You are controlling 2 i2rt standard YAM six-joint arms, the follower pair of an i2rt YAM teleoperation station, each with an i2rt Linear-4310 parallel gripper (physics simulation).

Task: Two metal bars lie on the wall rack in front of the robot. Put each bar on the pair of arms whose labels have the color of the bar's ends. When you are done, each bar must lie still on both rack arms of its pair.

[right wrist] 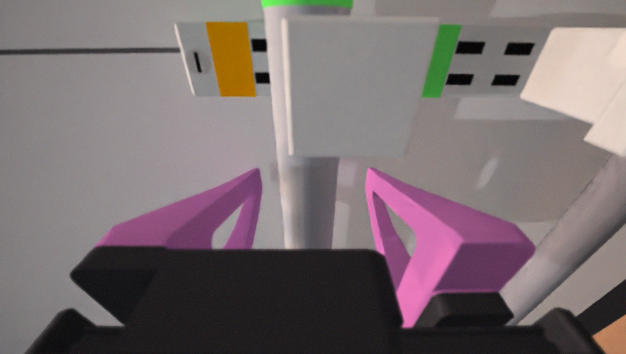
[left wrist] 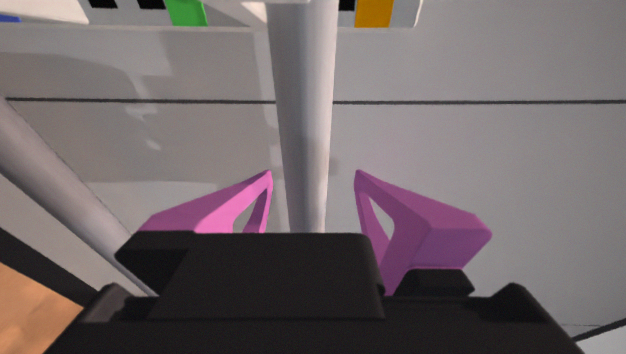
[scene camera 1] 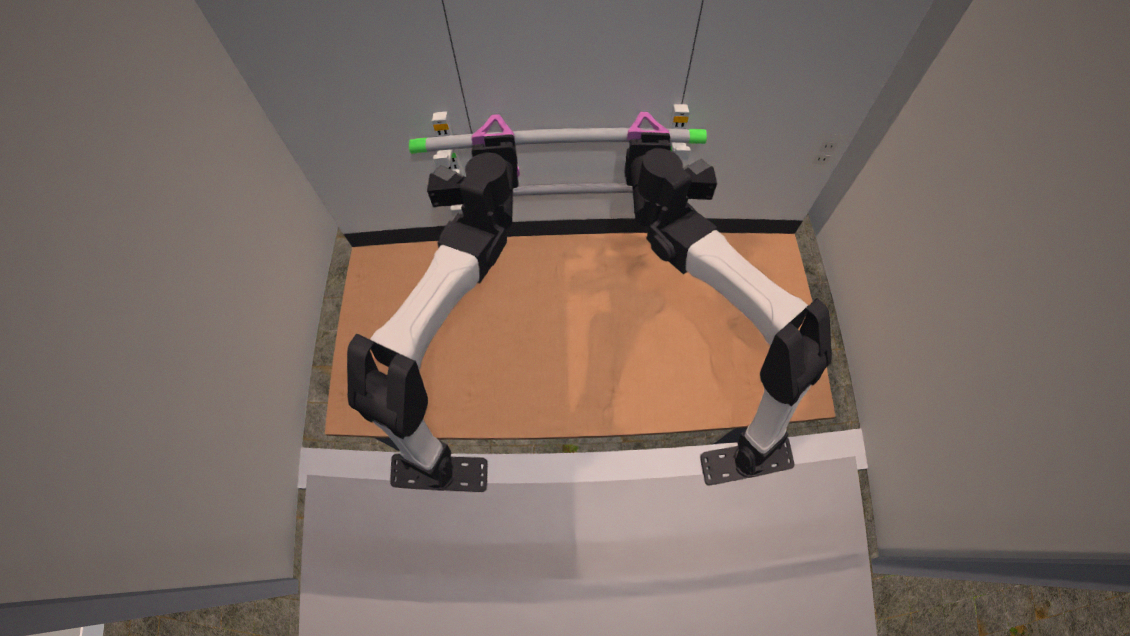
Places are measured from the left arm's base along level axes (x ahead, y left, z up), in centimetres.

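Pixels of known places: left gripper, fingertip midpoint: [left wrist: 313, 177] [scene camera 1: 498, 128]; right gripper, fingertip midpoint: [right wrist: 313, 177] [scene camera 1: 642, 125]; left arm's base, link origin: [scene camera 1: 438, 473]; right arm's base, link origin: [scene camera 1: 747, 461].
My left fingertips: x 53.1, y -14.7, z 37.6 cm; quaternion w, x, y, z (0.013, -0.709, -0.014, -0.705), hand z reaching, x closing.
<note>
For each thing: its top centre in the pictures, then the offset to it from my left fingertips. Level surfaces: height alone.
- green-ended bar, top centre: [right wrist: 294, 341] [left wrist: 321, 279] [scene camera 1: 557, 130] dx -2.2, dy -10.3, dz +0.9 cm
- second bar, top centre: [right wrist: 481, 322] [left wrist: 171, 287] [scene camera 1: 570, 185] dx -1.9, dy -12.5, dz -14.6 cm
- brown mat, surface height: dz -36.5 cm
The green-ended bar [scene camera 1: 573, 135] [left wrist: 307, 125] [right wrist: 309, 200] lies across the upper part of the wall rack. It passes between an orange label [left wrist: 372, 14] [right wrist: 231, 59] and a green label [left wrist: 186, 12] [right wrist: 441, 60], behind a white rack arm [right wrist: 355, 85] in the right wrist view. The second bar [scene camera 1: 573, 189] [left wrist: 50, 177] [right wrist: 575, 235] is lower; its ends are hidden or out of view. My left gripper [scene camera 1: 495, 132] [left wrist: 313, 177] and right gripper [scene camera 1: 647, 129] [right wrist: 314, 171] are open, their pink fingers on either side of the green-ended bar, with gaps beside it.
More white rack parts [scene camera 1: 440, 118] [scene camera 1: 680, 110] [right wrist: 575, 75] stick out from the wall [scene camera 1: 573, 47]. A brown mat [scene camera 1: 537, 355] lies below the arms. Grey partitions [scene camera 1: 158, 316] [scene camera 1: 988, 316] stand at both sides.
</note>
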